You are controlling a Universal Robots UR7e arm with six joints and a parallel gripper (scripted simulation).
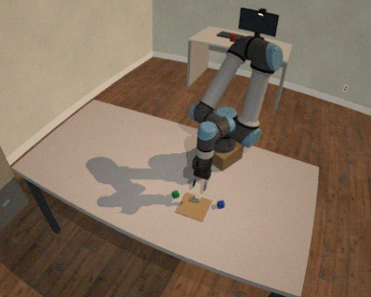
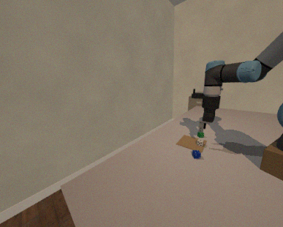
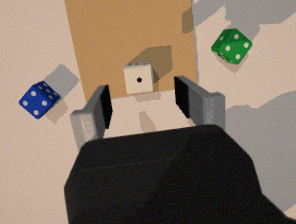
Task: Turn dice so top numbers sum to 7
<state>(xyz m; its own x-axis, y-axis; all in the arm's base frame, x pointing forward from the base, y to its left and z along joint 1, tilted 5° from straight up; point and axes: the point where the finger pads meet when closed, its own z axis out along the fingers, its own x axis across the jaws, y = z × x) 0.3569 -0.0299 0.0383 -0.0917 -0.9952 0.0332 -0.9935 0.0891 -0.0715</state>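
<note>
My hand is 120 mm to the right of the blue die and 100 mm above it. From my hand the other things lie so: white die: 90 mm below; then green die: 10 mm ahead, 110 mm to the right, 100 mm below; then tan mat: 50 mm ahead, 110 mm below.
</note>
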